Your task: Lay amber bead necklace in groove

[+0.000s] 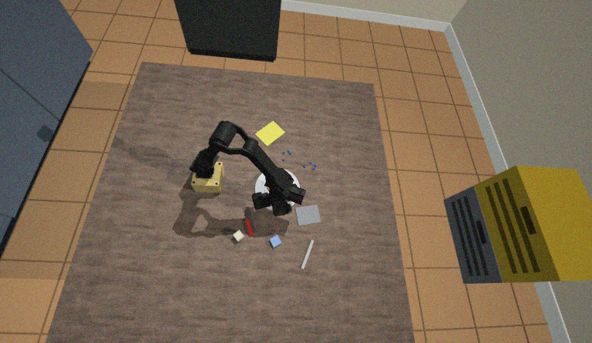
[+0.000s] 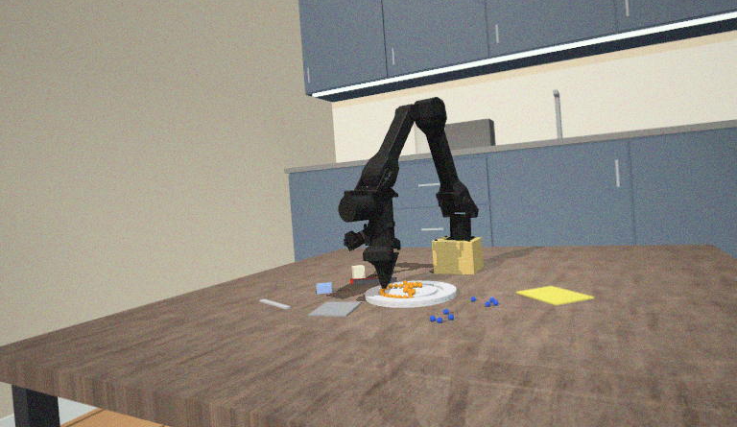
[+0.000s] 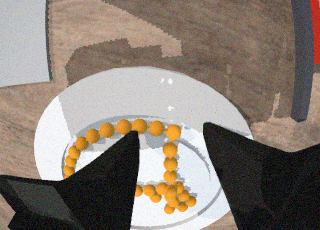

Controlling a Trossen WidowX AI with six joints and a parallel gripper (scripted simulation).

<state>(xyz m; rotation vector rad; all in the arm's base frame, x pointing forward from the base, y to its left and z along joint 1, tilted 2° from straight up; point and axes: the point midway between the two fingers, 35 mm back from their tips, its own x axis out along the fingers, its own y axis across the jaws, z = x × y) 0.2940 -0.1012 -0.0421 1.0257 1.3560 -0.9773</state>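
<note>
Now: the red stick 10 cm behind my gripper tip, 9 cm to the right of it and 1 cm below it. From my gripper tip the other things lie so: cream cube (14 cm to the right, 14 cm behind); then light blue cube (16 cm to the right, 1 cm below, 1 cm ahead); then grey square tile (15 cm ahead, 5 cm to the right, 2 cm below).
</note>
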